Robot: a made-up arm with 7 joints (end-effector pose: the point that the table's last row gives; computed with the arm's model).
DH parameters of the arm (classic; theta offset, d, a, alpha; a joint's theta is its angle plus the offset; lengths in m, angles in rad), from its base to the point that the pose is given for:
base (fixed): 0 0.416 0.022 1.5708
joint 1: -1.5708 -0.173 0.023 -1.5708
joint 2: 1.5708 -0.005 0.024 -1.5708
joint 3: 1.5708 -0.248 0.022 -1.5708
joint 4: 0 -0.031 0.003 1.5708
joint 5: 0 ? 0.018 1.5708
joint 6: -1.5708 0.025 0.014 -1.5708
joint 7: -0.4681 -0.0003 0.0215 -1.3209
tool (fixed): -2.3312 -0.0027 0 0
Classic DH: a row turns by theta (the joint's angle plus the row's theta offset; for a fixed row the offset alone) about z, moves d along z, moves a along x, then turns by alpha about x.
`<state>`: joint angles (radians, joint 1 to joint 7).
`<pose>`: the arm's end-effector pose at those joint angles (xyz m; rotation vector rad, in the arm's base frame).
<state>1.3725 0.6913 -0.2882 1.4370 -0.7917 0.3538 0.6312</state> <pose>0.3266 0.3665 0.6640 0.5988 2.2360 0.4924</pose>
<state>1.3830 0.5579 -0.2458 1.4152 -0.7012 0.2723 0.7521</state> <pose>0.3506 0.3477 0.6606 0.9007 2.2090 0.2976</pose>
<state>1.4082 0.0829 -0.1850 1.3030 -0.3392 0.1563 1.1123</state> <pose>0.4360 0.2242 0.6384 1.9043 1.8019 -0.3675</pose>
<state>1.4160 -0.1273 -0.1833 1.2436 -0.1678 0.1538 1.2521</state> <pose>0.4557 0.1442 0.6279 2.3066 1.4633 -0.6317</pose>
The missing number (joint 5, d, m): -0.293
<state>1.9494 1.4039 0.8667 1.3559 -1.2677 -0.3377 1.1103</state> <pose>-0.2195 0.5231 0.4870 -0.7511 1.7884 0.5368</pose>
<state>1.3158 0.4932 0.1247 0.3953 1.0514 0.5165 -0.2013</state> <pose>0.5103 0.4869 0.3330 -0.5269 1.1990 -1.9419</pose>
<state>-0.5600 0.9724 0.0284 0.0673 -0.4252 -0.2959 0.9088</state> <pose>-0.1362 0.6885 0.1795 0.3424 -1.5461 0.6841</pose>
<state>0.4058 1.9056 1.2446 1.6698 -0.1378 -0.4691 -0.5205</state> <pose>-0.1032 0.2748 0.7484 0.6946 0.1974 1.3550</pose>
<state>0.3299 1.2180 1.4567 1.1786 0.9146 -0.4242 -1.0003</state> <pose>-0.0330 0.6492 0.4917 -0.5470 -0.2969 -0.1407</pose>
